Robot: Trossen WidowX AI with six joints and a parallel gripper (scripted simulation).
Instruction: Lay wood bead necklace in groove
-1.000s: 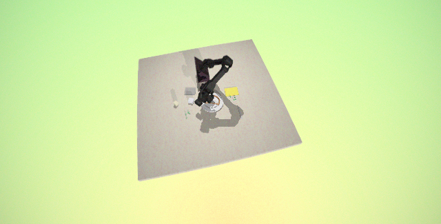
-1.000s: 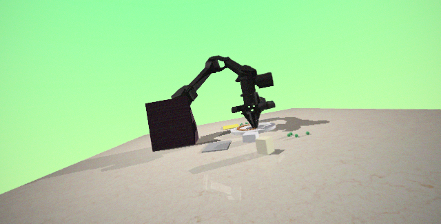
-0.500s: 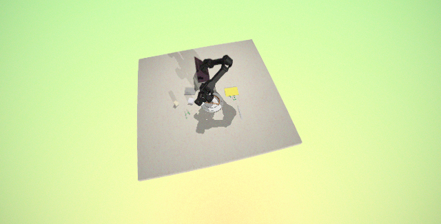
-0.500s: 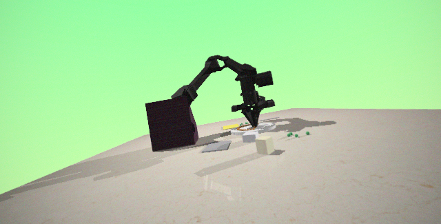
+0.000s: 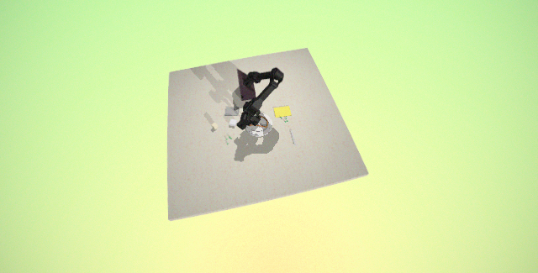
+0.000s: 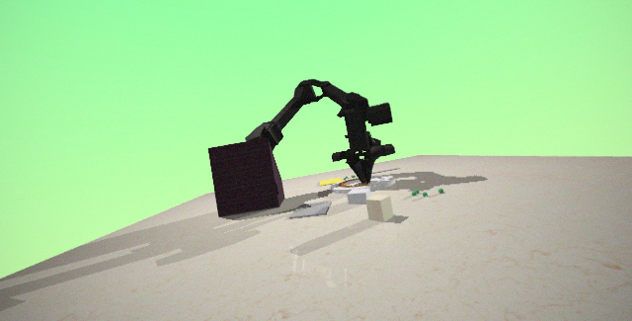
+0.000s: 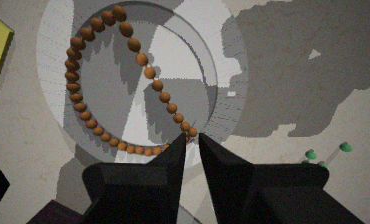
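The round white bead board lies 60 mm to the left of my gripper tip and 10 mm below it. Also, from my gripper tip: cream cube 250 mm to the right, 40 mm behind; yellow card 260 mm to the left, 90 mm behind, 20 mm below; grey flat plate 160 mm behind, 120 mm to the right, 20 mm below.
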